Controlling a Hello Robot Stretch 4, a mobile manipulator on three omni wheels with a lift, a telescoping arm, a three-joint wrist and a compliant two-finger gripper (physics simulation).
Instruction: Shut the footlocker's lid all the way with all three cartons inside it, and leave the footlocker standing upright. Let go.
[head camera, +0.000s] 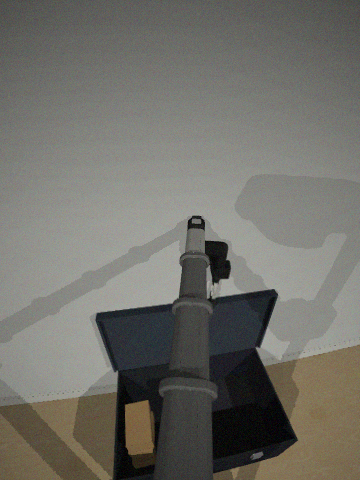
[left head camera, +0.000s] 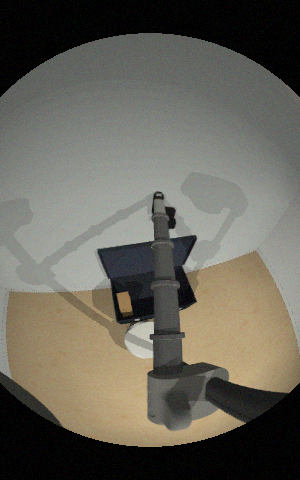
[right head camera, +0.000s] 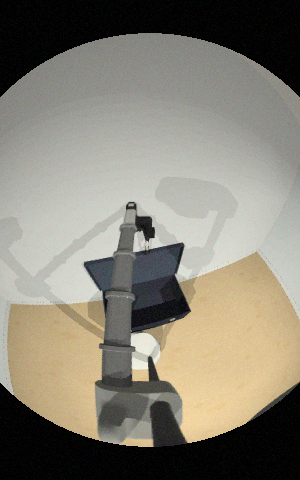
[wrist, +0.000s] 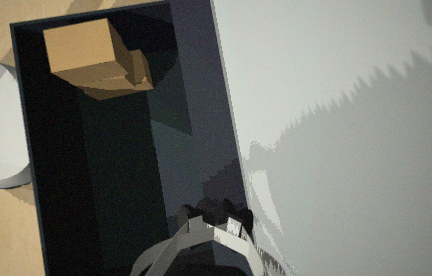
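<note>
The dark blue footlocker (head camera: 280, 450) (left head camera: 190, 304) (right head camera: 160, 323) (wrist: 120, 150) stands upright on the floor against the wall side. Its lid (head camera: 140, 340) (left head camera: 130, 262) (right head camera: 160, 260) (wrist: 205, 75) is open and leans back. Inside, at the left end in the head view, a tan carton (head camera: 137, 427) (left head camera: 124, 302) (wrist: 77, 47) lies over a second carton (wrist: 140, 65) and what looks like a third carton (wrist: 102, 90), partly hidden. My gripper (head camera: 214, 291) (right head camera: 147, 248) (wrist: 214, 214) is shut and holds nothing visible. It is close to the lid's upper edge, right of my arm; contact cannot be told.
My arm (head camera: 187, 340) (left head camera: 166, 310) (right head camera: 119, 320) reaches out over the footlocker and hides part of it. A white round object (left head camera: 141, 340) (right head camera: 147, 350) (wrist: 11, 125) is by the footlocker's front. A pale wall (head camera: 125, 150) rises behind the lid.
</note>
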